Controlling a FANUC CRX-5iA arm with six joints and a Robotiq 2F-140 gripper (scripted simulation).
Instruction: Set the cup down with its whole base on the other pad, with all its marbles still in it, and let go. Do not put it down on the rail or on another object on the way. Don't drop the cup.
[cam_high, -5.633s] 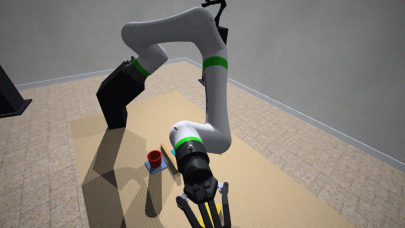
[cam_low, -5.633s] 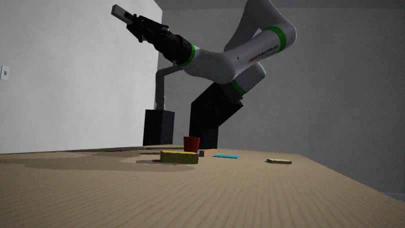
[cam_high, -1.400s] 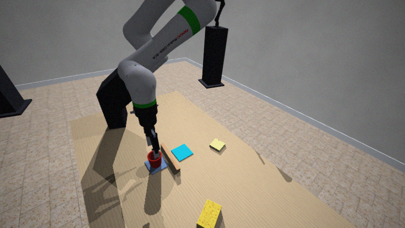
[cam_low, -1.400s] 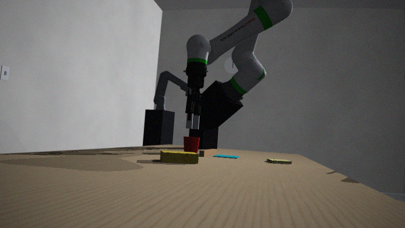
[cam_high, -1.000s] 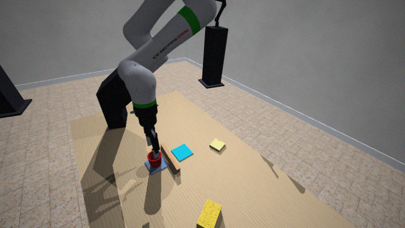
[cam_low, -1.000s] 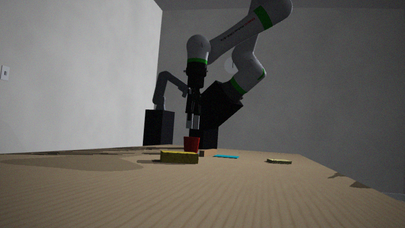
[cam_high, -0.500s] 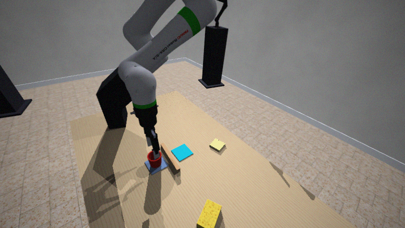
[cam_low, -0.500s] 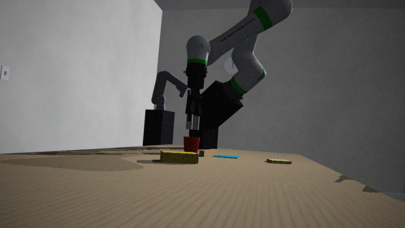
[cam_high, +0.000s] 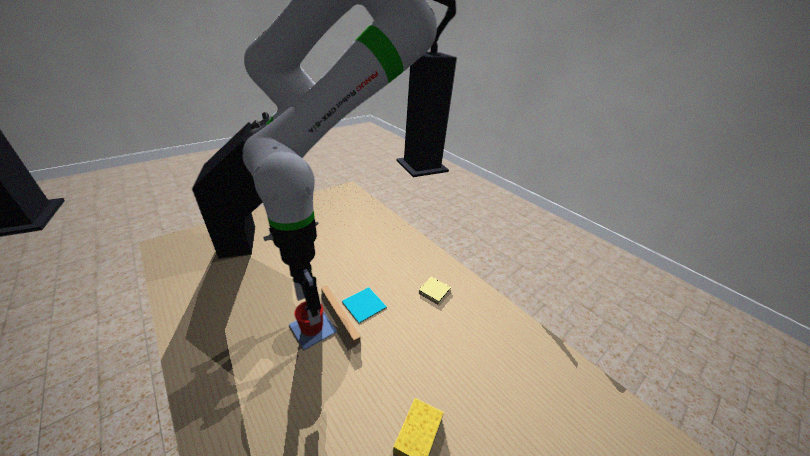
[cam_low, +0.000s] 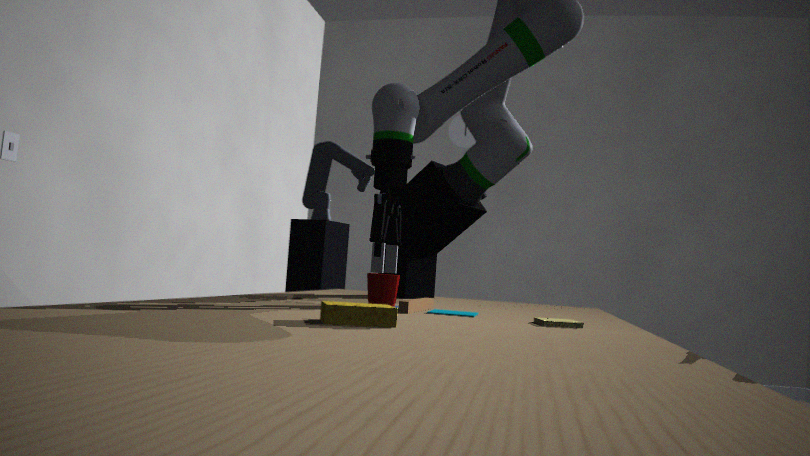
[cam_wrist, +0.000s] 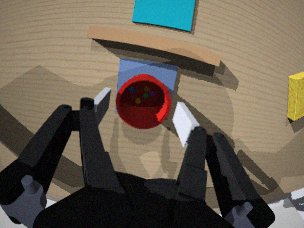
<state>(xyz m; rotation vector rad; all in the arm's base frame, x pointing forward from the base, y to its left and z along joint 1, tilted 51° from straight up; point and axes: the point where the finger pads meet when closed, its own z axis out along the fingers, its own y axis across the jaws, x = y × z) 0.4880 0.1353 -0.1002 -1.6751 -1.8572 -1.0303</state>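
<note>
Now: hand 80 mm above the red cup. Also, from my hand: cyan pad (30 mm behind, 160 mm to the left, 110 mm below); blue pad (110 mm below); wooden rail (10 mm behind, 80 mm to the left, 100 mm below).
</note>
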